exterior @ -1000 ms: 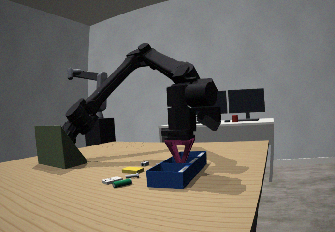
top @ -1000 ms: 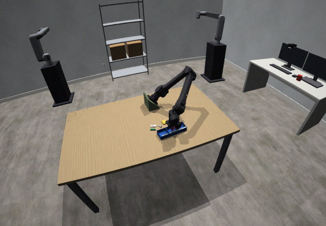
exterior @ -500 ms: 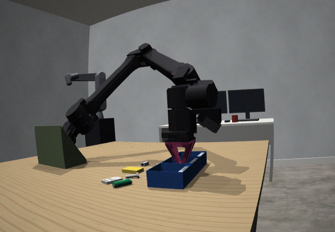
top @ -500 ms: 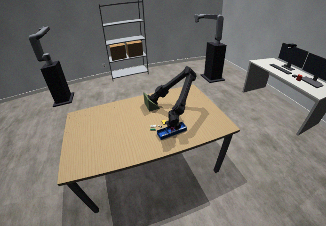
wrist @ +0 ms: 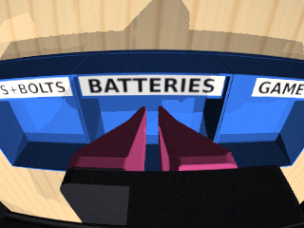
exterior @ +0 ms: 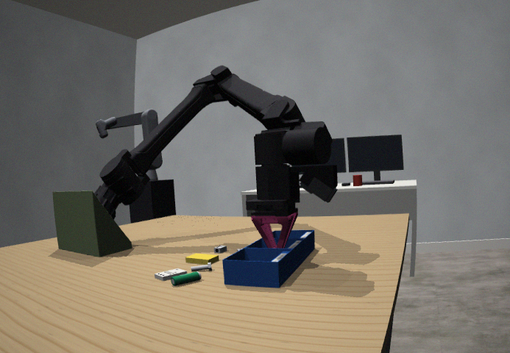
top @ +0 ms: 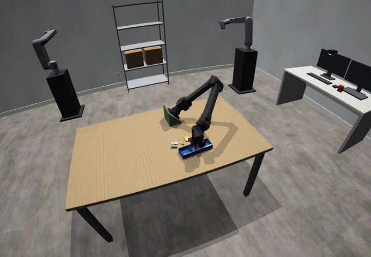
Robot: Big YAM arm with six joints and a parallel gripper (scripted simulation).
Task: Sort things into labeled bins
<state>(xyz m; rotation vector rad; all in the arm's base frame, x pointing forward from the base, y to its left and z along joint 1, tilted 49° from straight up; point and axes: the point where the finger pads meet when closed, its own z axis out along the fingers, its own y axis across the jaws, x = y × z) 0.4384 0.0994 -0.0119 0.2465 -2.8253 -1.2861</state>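
The blue three-part bin is 10 mm below my hand. Round my hand: bolt 100 mm behind, 80 mm to the right, 20 mm below; yellow block 140 mm behind, 20 mm to the right, 20 mm below; green battery 150 mm to the right, 80 mm behind, 20 mm below.
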